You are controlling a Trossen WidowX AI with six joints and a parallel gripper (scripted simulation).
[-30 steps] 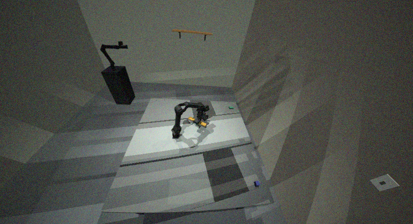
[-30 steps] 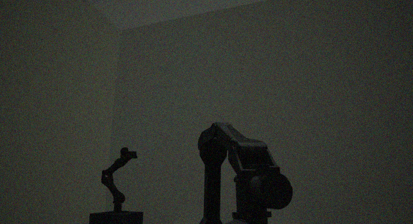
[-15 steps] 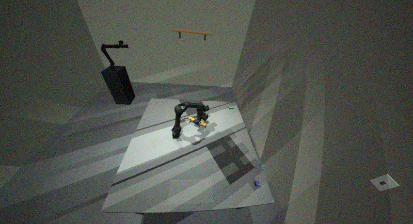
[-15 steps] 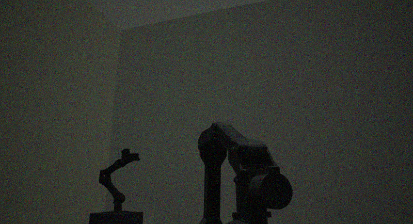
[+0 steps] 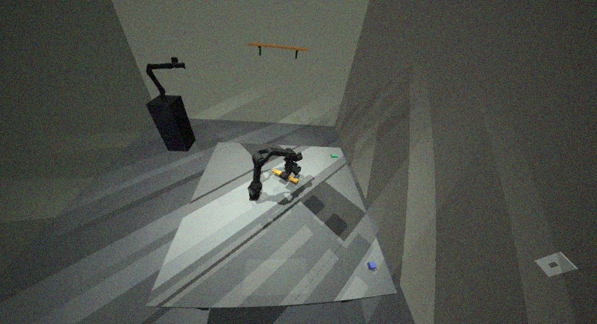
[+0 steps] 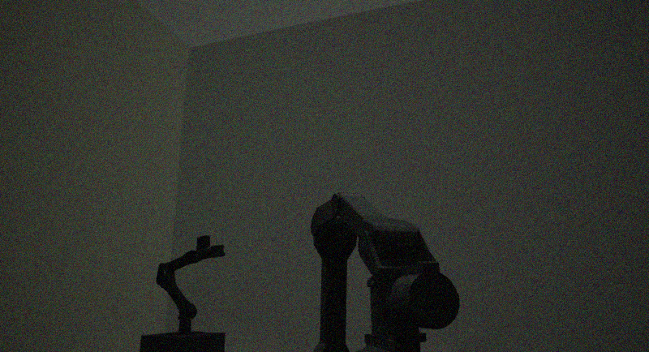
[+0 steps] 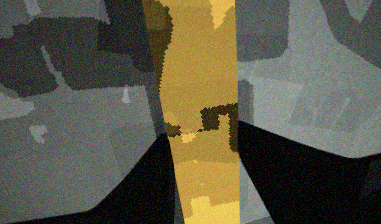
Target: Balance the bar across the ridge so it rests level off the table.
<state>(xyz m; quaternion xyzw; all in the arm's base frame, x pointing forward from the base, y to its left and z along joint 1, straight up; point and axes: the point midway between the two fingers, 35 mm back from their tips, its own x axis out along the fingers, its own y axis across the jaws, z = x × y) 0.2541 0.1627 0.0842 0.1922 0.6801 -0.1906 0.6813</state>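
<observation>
Now: the bar 2 cm behind my gripper tip and 1 cm to the left of it. The rest, counted from my gripper tip: green block (49 cm ahead, 34 cm to the left, 4 cm below); then blue block (49 cm ahead, 66 cm to the right, 3 cm below).
</observation>
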